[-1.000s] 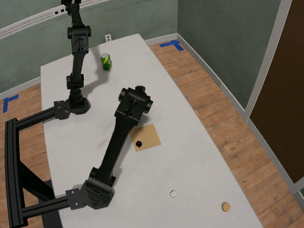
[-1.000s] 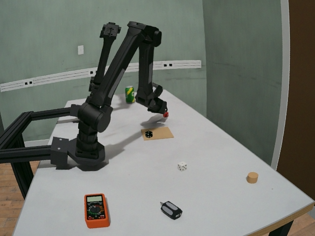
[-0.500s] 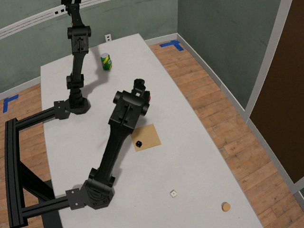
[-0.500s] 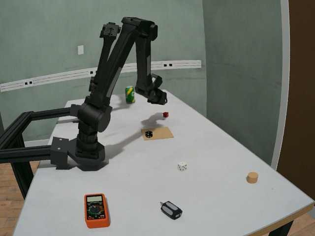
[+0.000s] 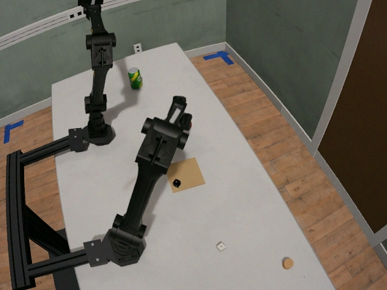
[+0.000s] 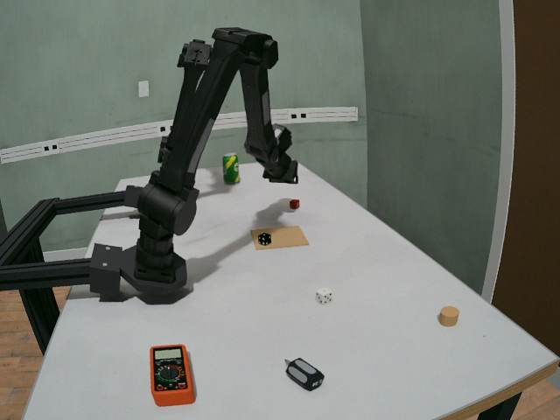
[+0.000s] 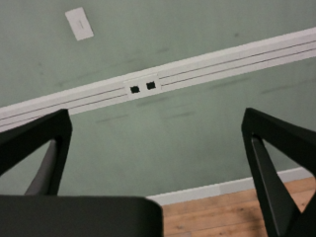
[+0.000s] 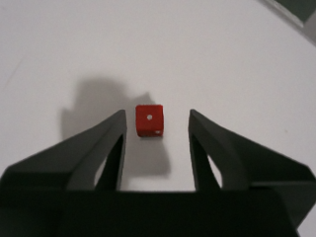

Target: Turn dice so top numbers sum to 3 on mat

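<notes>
Right now the red die is 9 cm below my right hand, 3 cm to the left of it and 2 cm ahead of it. Round my right hand: black device: 81 cm to the right, 18 cm behind, 8 cm below; tan mat: 22 cm to the right, 10 cm below, 9 cm behind; cork cylinder: 76 cm to the right, 13 cm ahead, 9 cm below.
</notes>
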